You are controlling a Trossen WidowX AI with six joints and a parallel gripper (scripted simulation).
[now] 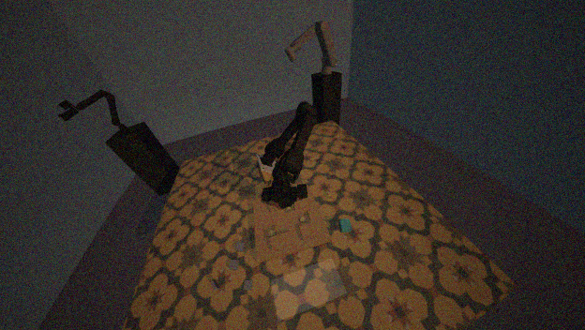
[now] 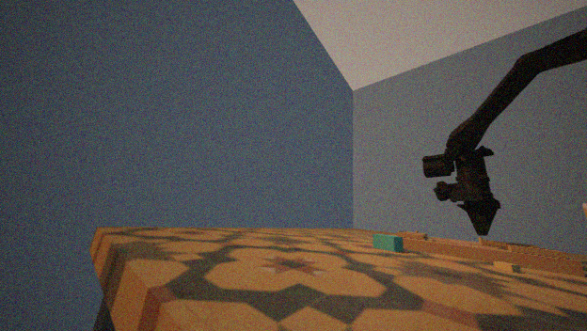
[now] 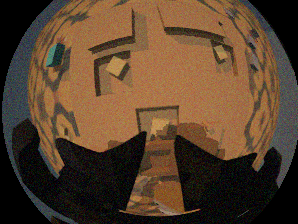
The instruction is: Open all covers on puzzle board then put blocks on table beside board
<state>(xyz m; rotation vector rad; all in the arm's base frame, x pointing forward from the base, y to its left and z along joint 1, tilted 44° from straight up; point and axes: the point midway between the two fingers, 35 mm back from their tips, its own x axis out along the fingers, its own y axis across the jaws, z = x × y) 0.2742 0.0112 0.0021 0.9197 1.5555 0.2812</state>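
The tan puzzle board lies 4 cm ahead of my gripper tip, 3 cm below it and 1 cm to the right of it. Round my gripper tip: teal block (19 cm ahead, 17 cm to the left, 3 cm below).
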